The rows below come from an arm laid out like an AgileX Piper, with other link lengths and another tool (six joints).
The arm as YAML. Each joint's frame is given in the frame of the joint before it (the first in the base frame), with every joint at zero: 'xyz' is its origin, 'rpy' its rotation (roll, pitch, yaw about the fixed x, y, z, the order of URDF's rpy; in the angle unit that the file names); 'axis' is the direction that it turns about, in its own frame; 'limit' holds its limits. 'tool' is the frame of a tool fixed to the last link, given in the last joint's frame.
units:
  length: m
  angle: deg
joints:
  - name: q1
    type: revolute
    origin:
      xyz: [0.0, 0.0, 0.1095]
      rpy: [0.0, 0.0, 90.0]
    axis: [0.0, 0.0, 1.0]
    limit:
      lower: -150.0
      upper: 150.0
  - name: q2
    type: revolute
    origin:
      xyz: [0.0, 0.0, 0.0]
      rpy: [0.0, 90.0, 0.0]
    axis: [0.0, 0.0, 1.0]
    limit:
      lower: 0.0
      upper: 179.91
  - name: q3
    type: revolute
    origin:
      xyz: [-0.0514, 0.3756, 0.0]
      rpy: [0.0, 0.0, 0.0]
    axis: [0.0, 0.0, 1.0]
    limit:
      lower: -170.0
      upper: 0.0
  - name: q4
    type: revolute
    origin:
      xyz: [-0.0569, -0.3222, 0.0]
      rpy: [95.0, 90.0, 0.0]
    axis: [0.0, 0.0, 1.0]
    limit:
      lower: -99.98
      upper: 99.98
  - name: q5
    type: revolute
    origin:
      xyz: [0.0, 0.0, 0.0]
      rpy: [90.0, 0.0, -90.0]
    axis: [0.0, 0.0, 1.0]
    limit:
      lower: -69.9
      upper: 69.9
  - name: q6
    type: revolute
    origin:
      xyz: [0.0, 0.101, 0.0]
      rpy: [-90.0, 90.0, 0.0]
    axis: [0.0, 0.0, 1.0]
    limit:
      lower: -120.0
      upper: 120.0
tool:
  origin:
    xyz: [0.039, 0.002, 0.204]
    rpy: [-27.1, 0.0, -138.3]
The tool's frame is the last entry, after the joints.
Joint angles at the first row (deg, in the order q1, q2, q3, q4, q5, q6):
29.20 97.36 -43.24 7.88 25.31 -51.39
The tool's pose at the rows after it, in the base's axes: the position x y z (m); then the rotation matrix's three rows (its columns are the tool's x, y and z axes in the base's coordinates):
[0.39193, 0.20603, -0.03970], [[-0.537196, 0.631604, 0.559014], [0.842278, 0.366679, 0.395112], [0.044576, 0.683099, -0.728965]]
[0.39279, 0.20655, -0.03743], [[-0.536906, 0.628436, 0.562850], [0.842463, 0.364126, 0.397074], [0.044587, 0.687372, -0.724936]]
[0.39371, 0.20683, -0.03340], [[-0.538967, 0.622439, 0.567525], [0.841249, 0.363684, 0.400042], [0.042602, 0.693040, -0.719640]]
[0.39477, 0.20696, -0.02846], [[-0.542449, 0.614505, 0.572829], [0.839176, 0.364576, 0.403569], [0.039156, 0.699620, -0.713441]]
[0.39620, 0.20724, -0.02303], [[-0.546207, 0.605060, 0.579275], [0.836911, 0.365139, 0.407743], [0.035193, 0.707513, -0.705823]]
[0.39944, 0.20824, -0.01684], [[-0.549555, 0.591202, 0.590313], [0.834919, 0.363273, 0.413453], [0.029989, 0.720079, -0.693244]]
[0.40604, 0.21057, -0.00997], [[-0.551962, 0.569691, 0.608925], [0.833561, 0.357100, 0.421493], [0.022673, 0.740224, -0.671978]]
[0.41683, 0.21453, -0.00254], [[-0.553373, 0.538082, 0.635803], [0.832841, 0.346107, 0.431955], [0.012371, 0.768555, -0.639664]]
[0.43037, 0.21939, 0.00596], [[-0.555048, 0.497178, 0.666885], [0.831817, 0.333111, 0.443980], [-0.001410, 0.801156, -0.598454]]
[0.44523, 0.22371, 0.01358], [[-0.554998, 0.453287, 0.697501], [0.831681, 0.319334, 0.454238], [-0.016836, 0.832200, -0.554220]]
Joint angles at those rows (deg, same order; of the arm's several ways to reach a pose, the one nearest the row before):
29.20 97.35 -43.24 7.94 25.21 -51.39
29.20 97.08 -43.24 7.98 25.15 -51.39
29.20 96.53 -43.24 7.83 25.24 -51.39
29.20 95.87 -43.24 7.56 25.38 -51.39
29.20 95.16 -43.24 7.29 25.45 -51.41
29.20 94.47 -43.24 7.02 25.10 -51.43
29.20 93.94 -43.24 6.75 23.92 -51.46
29.20 93.71 -43.24 6.46 21.63 -51.48
29.19 93.67 -43.24 6.02 18.60 -51.50
29.07 93.97 -43.24 5.48 15.12 -51.51

